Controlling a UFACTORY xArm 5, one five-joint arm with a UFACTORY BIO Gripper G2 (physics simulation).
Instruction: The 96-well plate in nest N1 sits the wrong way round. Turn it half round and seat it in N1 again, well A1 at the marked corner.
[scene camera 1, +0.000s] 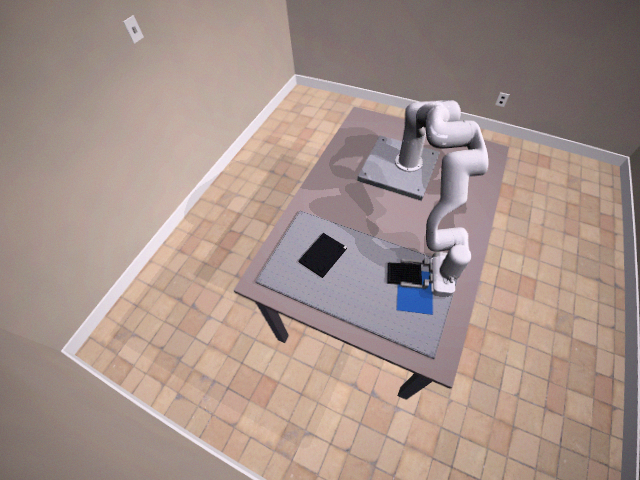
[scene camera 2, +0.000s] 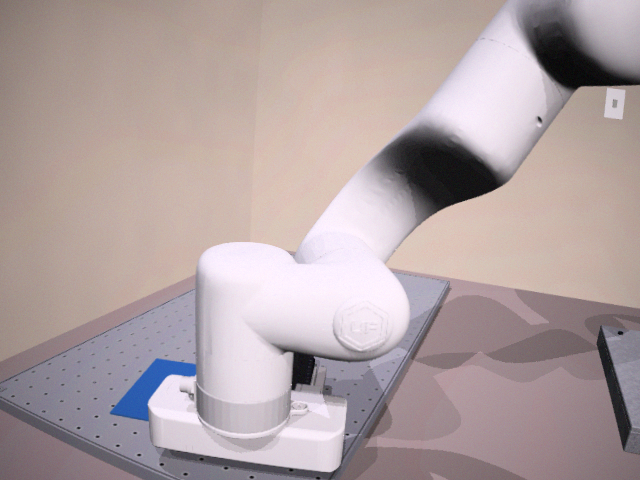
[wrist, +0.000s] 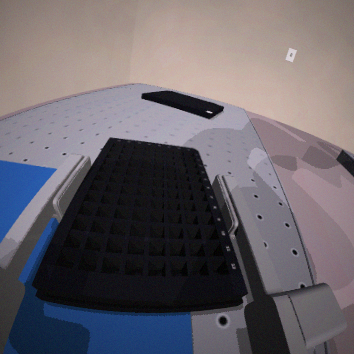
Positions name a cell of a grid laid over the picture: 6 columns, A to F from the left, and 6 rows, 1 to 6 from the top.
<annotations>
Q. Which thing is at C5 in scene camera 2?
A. My gripper.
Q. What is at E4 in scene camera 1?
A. My gripper.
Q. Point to a black nest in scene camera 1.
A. D4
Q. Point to my gripper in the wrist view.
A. At C3
</annotations>
